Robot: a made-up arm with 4 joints.
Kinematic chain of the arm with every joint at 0, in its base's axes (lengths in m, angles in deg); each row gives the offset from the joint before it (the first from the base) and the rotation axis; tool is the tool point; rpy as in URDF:
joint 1: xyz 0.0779 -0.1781 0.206 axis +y
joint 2: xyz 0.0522 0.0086 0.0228 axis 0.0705 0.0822 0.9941
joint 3: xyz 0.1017 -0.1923 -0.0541 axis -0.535 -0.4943 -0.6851
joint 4: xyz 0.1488 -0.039 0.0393 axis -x
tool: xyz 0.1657 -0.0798 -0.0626 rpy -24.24 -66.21 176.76
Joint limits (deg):
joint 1: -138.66..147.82
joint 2: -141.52..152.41
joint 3: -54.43..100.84
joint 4: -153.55..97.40
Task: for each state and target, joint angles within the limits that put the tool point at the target. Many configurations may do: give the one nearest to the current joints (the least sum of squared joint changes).
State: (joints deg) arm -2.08 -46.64 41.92 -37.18
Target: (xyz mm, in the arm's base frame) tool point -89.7 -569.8 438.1
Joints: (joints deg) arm 15.68 -65.49 58.71 -27.15
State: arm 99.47 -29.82 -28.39 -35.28
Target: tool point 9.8 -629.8 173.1
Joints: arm 90.25 -69.93 -10.40 -56.60
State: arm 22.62 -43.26 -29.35 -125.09
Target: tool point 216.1 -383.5 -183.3
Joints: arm 62.82 -17.62 -12.43 -111.50
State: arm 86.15 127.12 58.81 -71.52
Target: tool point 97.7 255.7 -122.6
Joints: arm 93.99 108.47 55.46 -61.76
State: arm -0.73 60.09 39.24 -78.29
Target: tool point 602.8 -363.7 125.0
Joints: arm 12.98 25.26 42.91 -50.96
